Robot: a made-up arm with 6 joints. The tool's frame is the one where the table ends. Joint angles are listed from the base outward.
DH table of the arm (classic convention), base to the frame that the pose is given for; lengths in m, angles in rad. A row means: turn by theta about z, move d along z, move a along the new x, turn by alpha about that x. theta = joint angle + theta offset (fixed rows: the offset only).
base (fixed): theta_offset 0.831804  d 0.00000  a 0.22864  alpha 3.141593
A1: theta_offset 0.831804  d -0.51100  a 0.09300  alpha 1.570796
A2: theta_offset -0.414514  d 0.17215  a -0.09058  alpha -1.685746
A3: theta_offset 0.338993  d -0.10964  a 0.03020  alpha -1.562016
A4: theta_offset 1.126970  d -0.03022  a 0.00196  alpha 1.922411
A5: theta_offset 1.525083  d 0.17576  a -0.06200  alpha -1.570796
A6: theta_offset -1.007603  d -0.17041  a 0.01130  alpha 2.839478
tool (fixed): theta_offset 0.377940  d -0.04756  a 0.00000  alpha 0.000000
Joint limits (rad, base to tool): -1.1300..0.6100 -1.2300..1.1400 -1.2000..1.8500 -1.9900..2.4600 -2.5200..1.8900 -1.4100..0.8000
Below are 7 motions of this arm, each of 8 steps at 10 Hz.
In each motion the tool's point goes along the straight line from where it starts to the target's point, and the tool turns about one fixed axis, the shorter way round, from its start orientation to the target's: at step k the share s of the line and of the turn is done. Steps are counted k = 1, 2, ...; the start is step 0. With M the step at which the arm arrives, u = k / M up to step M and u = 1 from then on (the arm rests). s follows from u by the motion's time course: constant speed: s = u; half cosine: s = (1 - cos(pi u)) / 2; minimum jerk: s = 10 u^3 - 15 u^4 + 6 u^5.
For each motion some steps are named. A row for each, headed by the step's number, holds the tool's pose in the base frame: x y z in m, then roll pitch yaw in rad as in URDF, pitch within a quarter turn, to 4 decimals.
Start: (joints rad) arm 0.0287 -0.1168 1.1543 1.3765 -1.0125 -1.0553
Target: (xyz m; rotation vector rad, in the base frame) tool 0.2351 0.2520 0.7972 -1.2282 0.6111 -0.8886
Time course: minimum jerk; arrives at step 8
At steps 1, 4, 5, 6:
1: 0.2506 0.2846 0.7852 -1.3853 -0.3630 -1.1275
4: 0.2430 0.2686 0.7911 -1.3559 -0.2136 -1.0678
5: 0.2394 0.2611 0.7938 -1.3395 -0.1449 -1.0391
6: 0.2367 0.2554 0.7959 -1.3257 -0.0927 -1.0166

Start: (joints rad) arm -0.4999 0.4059 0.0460 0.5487 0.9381 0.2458
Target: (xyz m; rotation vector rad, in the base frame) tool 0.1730 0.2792 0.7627 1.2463 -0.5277 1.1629
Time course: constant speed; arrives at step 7
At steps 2, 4, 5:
2: 0.2337 0.3595 0.7608 0.6801 -0.0594 0.4442
4: 0.2094 0.3274 0.7616 0.8266 -0.4237 0.6023
5: 0.1973 0.3113 0.7620 0.8849 -0.6127 0.6692

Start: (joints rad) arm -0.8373 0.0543 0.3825 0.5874 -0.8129 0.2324
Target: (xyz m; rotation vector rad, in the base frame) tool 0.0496 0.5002 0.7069 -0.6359 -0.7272 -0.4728
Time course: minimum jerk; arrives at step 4
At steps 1, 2, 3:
1: 0.0801 0.4713 0.7222 -0.8131 -0.7324 -0.0695
2: 0.0666 0.4841 0.7154 -0.7082 -0.7754 -0.1490
3: 0.0531 0.4969 0.7087 -0.5945 -0.8119 -0.2378

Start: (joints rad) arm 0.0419 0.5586 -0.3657 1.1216 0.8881 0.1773
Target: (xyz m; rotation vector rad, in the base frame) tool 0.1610 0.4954 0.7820 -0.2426 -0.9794 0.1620
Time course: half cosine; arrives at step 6
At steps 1, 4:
1: 0.3013 0.4084 0.8166 0.3154 -0.2043 0.1773
4: 0.1986 0.4721 0.7913 -0.1927 -0.7512 0.2631

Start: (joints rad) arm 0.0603 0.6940 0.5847 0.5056 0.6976 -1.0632
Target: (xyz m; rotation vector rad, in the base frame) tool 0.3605 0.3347 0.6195 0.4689 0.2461 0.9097
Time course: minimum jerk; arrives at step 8
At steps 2, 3, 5, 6, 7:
2: 0.4064 0.2364 0.7325 0.1020 -0.0858 0.2876
3: 0.3976 0.2552 0.7109 0.1744 -0.0475 0.4076
5: 0.3746 0.3045 0.6542 0.3801 0.0085 0.7315
6: 0.3658 0.3234 0.6325 0.4617 0.0118 0.8572
7: 0.3613 0.3329 0.6215 0.5033 0.0095 0.9212

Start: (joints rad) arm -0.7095 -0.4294 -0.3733 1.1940 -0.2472 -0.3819
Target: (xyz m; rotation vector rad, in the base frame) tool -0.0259 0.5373 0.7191 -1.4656 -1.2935 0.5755
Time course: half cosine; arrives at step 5
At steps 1, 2, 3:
1: -0.1724 0.3842 0.6693 -1.9155 -0.9056 1.8846
2: -0.1319 0.4265 0.6831 -1.8647 -0.7322 1.6768
3: -0.0819 0.4788 0.7001 -1.8676 -0.5138 1.4674

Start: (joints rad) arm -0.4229 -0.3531 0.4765 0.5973 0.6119 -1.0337
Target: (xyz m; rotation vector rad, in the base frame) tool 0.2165 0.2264 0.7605 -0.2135 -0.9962 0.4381
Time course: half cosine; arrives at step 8
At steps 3, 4, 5, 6, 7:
3: 0.1202 0.2492 0.7755 -0.6519 -0.9516 1.0504
4: 0.1469 0.2429 0.7714 -0.6348 -0.9289 0.9682
5: 0.1735 0.2366 0.7672 -0.6213 -0.9054 0.8891
6: 0.1961 0.2312 0.7637 -0.6125 -0.8851 0.8243
7: 0.2112 0.2277 0.7613 -0.6079 -0.8713 0.7820

